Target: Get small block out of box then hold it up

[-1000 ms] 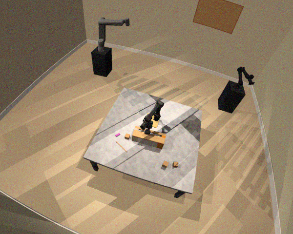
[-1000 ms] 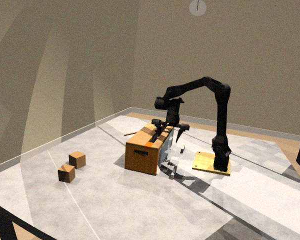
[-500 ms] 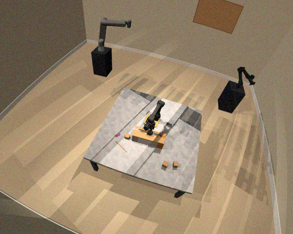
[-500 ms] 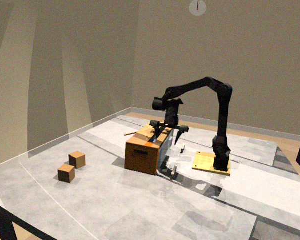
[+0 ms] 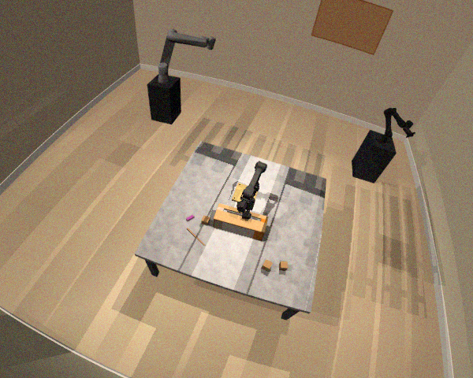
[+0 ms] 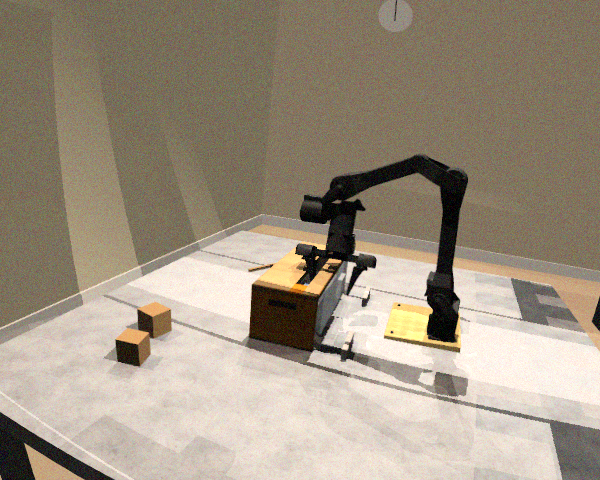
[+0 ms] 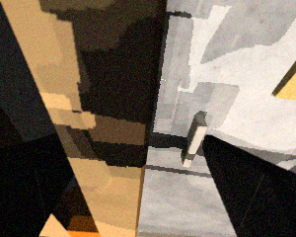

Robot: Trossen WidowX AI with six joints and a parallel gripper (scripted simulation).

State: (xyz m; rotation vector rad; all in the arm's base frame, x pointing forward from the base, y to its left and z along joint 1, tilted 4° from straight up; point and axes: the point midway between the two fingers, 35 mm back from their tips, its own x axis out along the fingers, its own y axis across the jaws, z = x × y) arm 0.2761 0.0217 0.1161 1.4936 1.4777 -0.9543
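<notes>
My gripper tip is 5 cm short of the blue block and 2 cm to the right of it. Round my gripper tip: thin stick: 34 cm to the right, 27 cm ahead, 9 cm below.
</notes>
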